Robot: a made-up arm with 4 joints.
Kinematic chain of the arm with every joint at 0, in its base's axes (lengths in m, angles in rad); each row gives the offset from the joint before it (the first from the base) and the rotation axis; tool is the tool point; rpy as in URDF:
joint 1: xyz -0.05 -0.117 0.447 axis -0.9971 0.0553 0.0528
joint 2: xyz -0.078 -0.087 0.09 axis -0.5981 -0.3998 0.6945
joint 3: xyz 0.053 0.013 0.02 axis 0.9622 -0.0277 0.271
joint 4: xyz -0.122 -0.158 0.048 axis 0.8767 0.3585 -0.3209
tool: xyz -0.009 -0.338 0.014 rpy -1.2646 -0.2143 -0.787
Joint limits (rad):
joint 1: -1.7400..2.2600
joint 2: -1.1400..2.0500
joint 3: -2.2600..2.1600
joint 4: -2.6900..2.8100
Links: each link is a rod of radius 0.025 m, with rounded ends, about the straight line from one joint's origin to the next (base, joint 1, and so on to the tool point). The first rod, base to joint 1, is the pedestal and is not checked.
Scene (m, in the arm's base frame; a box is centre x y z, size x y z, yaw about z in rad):
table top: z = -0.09
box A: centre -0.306 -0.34 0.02 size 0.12 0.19 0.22 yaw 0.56
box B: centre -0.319 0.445 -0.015 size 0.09 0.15 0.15 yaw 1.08
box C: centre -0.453 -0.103 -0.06 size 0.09 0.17 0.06 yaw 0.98
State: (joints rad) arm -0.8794 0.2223 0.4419 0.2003
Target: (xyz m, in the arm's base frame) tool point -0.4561 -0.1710 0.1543
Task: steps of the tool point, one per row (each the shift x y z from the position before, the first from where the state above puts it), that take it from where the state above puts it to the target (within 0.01 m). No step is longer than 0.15 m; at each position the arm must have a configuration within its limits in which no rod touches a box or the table.
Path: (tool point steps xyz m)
1: -0.0414 0.0767 -0.0232
2: -0.0468 0.0767 -0.0036
3: -0.0729 0.1218 0.0094
4: -0.0645 0.1129 0.0506
5: -0.0745 -0.0645 0.0511
6: -0.0624 -0.0478 0.0738

